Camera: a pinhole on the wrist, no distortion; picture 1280 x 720 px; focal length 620.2 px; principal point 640.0 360.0 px. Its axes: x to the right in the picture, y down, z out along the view. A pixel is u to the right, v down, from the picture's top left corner.
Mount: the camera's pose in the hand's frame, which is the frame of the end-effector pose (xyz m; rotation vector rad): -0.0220 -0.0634 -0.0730 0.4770 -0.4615 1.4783
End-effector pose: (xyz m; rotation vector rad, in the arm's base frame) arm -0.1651 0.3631 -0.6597 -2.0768 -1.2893 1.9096
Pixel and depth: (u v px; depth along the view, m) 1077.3 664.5 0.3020
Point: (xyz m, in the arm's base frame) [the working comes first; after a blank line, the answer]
In the camera's frame: 0.2129 0.1483 0.3020

-0.4289 0.1590 -0.5721
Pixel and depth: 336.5 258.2 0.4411
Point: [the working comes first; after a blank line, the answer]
In the camera's frame: -0.2159 -0.0724 0.4411

-0.5719 0.6284 -0.4669
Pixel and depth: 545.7 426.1 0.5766
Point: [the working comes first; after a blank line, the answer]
In the camera's frame: -0.0877 0.0615 0.5766

-0.6981 0.4410 -0.4261
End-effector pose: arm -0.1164 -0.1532 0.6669 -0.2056 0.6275 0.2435
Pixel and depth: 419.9 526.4 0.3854
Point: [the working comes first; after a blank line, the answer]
In the camera's frame: -0.1368 0.1034 0.3854

-0.0144 -0.5019 0.9253
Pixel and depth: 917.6 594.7 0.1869
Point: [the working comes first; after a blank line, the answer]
In the camera's frame: 0.0837 0.0707 0.1869

-0.0868 -0.2268 0.8348
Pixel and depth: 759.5 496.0 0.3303
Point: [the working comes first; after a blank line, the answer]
In the camera's frame: 0.0636 0.0724 0.3303

-0.0021 -0.2922 0.9324
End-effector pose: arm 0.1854 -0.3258 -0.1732 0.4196 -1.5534 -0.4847
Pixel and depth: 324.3 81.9 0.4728
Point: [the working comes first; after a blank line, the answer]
In the camera's frame: -0.2407 -0.2120 0.4728

-0.0138 -0.8647 -0.3184
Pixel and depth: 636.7 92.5 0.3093
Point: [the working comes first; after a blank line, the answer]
In the camera's frame: -0.0016 -0.1334 0.3093

-0.0044 -0.5825 -0.2168
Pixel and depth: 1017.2 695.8 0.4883
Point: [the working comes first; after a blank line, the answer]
In the camera's frame: 0.2970 0.2644 0.4883

-0.3086 -0.2249 -0.4596
